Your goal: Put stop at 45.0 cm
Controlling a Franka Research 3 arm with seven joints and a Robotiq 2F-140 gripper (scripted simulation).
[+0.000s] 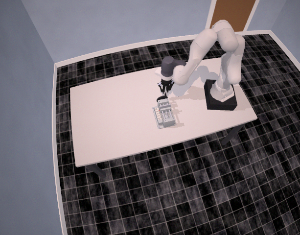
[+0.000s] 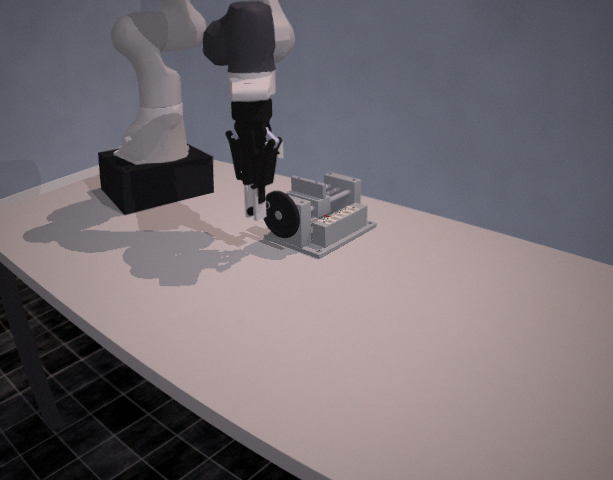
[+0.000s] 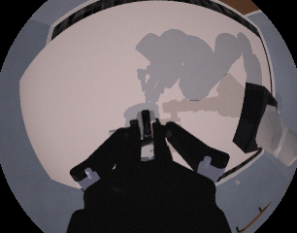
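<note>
Now: the grey stop fixture 120 mm to the left of my hand, 50 mm ahead of it and 20 mm below it. Round my hand: black handwheel 20 mm to the left, 20 mm below, 10 mm ahead.
</note>
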